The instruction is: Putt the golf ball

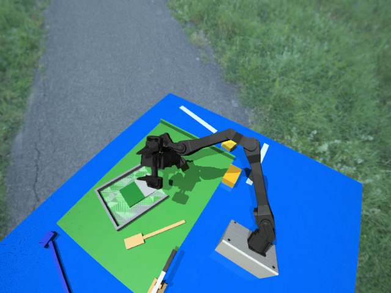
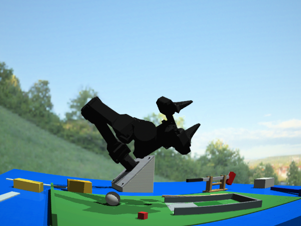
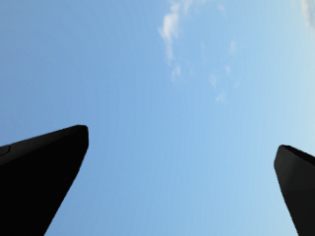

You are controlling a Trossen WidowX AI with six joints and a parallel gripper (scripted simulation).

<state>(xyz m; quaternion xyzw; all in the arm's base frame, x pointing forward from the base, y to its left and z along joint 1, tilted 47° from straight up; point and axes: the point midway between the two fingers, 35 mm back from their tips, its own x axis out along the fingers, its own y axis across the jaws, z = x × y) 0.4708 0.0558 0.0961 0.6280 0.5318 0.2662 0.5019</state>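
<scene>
My gripper tip is 210 mm past the red putter, 280 mm to the right of it and 230 mm above it. Also, from my gripper tip: white golf ball: 30 mm behind, 250 mm to the right, 270 mm below; then tan paddle: 80 mm behind, 120 mm to the left, 280 mm below; then red cube: 140 mm ahead, 240 mm to the right, 280 mm below.
</scene>
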